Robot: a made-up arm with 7 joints.
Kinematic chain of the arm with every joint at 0, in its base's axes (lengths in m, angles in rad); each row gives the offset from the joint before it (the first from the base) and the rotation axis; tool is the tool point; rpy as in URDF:
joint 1: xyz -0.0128 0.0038 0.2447 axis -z
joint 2: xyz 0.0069 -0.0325 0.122 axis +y
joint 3: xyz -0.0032 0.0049 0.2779 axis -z
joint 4: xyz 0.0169 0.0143 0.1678 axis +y
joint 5: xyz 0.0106 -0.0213 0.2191 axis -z
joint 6: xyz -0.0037 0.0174 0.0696 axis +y
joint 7: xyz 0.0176 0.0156 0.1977 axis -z
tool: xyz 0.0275 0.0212 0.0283 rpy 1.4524 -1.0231 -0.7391
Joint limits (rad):
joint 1: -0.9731..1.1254
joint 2: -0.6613..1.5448
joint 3: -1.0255..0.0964
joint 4: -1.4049..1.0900
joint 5: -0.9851..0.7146
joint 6: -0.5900..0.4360
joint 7: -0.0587..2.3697
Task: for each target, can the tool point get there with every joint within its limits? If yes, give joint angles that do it. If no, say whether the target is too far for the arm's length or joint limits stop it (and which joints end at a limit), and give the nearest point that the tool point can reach.
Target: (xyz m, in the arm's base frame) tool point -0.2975 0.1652 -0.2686
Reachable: no: joint limits stop it (at a limit: joint 1, joint 2, joint 4, joint 6) | nearest point 0.1131 0.5772 -0.0599 | short by 0.618 m
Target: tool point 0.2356 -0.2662 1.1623
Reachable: yes | joints 0.3301 0.8110 -0.4919 -0.9225 -0.2159 -0.1159 0.3988
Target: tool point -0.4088 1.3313 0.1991
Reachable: no: too far | nearest point 0.0049 0.7913 0.2404 | short by 0.681 m
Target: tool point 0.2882 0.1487 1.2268
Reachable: yes | joints 0.1775 0.0944 -0.8141 0.3809 0.0522 0.1368 0.7372
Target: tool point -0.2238 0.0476 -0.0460
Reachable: no: joint limits stop it (at a limit: joint 2, joint 4, joint 6, joint 7) | nearest point -0.6288 0.1317 0.4024 | short by 0.610 m
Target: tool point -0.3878 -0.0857 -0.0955
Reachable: no: joint limits stop it (at a limit: joint 2, joint 4, joint 6, joint 7) | nearest point -0.6254 -0.1424 0.4019 | short by 0.554 m
